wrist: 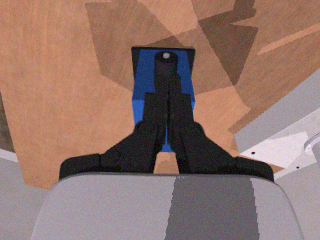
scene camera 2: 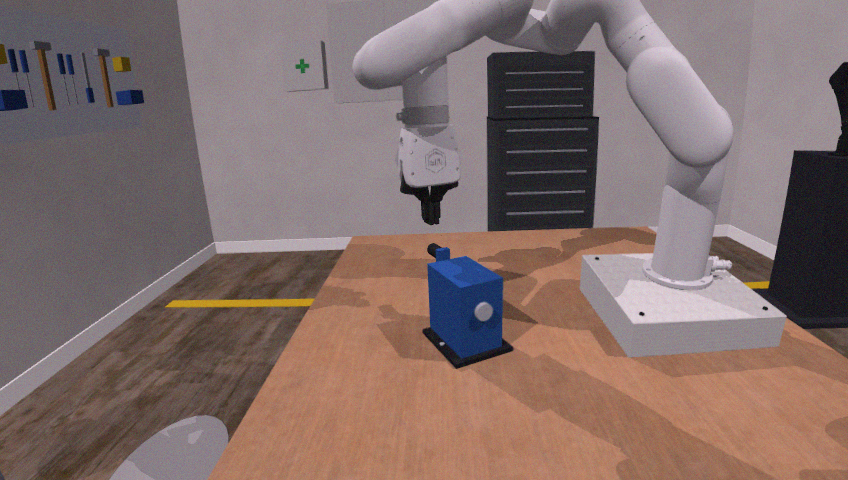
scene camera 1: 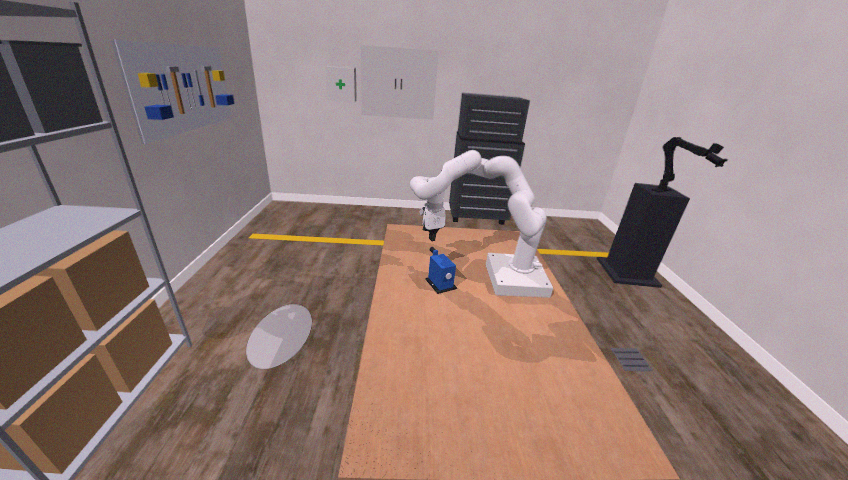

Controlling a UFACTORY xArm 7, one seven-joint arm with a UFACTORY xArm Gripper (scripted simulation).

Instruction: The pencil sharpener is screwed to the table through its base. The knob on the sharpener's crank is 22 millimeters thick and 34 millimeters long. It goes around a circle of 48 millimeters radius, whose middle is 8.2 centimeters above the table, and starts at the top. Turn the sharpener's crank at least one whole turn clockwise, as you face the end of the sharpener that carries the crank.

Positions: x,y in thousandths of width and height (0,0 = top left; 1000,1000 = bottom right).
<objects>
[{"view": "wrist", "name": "my gripper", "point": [520,377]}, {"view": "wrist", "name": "blue pencil sharpener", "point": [445,240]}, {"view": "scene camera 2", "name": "my gripper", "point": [509,466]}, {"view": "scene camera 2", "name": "blue pencil sharpener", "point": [549,622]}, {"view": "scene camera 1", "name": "blue pencil sharpener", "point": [521,574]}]
</objects>
